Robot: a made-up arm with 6 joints.
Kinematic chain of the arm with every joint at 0, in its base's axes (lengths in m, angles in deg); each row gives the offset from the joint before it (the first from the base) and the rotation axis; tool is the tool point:
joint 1: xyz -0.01 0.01 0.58 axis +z
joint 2: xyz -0.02 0 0.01 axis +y
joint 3: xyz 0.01 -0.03 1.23 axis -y
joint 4: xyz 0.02 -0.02 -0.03 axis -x
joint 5: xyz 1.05 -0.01 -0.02 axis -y
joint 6: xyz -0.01 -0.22 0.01 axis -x
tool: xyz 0 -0.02 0
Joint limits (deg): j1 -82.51..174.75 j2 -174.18..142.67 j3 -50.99..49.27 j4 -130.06..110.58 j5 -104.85..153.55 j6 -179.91..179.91
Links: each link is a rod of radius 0.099 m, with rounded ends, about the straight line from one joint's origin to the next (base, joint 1, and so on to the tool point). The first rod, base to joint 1, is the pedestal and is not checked.
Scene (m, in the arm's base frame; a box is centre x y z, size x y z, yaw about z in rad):
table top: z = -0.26
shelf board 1: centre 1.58 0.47 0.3 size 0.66 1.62 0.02 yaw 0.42
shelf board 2: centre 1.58 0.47 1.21 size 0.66 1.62 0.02 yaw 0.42
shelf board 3: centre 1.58 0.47 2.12 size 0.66 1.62 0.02 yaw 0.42
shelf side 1: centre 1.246 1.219 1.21 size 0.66 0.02 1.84 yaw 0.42
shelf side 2: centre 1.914 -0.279 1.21 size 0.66 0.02 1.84 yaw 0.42
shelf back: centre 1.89 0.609 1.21 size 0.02 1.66 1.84 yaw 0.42
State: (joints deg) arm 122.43 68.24 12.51 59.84 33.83 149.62
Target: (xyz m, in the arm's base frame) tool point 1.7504 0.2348 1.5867
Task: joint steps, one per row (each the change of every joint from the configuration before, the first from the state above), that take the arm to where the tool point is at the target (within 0.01 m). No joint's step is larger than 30 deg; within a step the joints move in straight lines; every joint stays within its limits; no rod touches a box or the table.
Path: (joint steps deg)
1: 17.44 -22.22 -21.17 9.49 -9.71 -15.33
2: 17.44 -22.22 -21.16 9.49 -9.71 -15.34
3: 17.44 -22.23 -21.17 9.48 -9.71 -15.33
4: -27.75 0.80 6.45 -7.05 5.17 7.70
5: -27.75 0.79 6.46 -7.05 5.17 7.71
6: -27.75 0.80 6.45 -7.06 5.17 7.70
7: -27.75 0.79 6.46 -7.05 5.17 7.71
8: -27.75 0.79 6.45 -7.05 5.17 7.70
9: -27.75 0.80 6.46 -7.06 5.16 7.71
10: 2.56 14.69 20.51 2.98 -0.51 -0.12
11: 2.56 14.68 20.51 2.98 -0.52 -0.12

